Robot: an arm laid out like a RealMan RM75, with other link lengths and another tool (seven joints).
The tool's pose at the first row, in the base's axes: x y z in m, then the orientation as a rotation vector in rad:
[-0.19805 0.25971 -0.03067 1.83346 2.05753 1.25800]
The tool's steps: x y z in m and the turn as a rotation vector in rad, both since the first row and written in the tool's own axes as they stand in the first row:
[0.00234 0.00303 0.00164 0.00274 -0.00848 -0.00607]
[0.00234 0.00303 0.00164 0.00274 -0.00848 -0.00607]
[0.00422 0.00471 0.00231 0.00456 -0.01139 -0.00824]
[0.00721 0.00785 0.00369 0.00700 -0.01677 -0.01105]
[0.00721 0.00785 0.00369 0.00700 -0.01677 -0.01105]
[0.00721 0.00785 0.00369 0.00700 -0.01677 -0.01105]
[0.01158 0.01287 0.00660 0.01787 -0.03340 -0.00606]
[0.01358 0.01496 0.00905 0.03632 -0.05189 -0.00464]
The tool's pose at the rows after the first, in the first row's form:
[-0.19538 0.26232 -0.02883 1.82910 2.05995 1.24439]
[-0.19538 0.26232 -0.02883 1.82910 2.05995 1.24439]
[-0.19419 0.26416 -0.02741 1.82785 2.06170 1.23899]
[-0.19175 0.26720 -0.02506 1.82666 2.06321 1.23006]
[-0.19175 0.26720 -0.02506 1.82666 2.06321 1.23006]
[-0.19175 0.26720 -0.02506 1.82666 2.06321 1.23006]
[-0.18734 0.27205 -0.02193 1.84143 2.06217 1.20304]
[-0.18484 0.27484 -0.02135 1.85502 2.06973 1.16673]

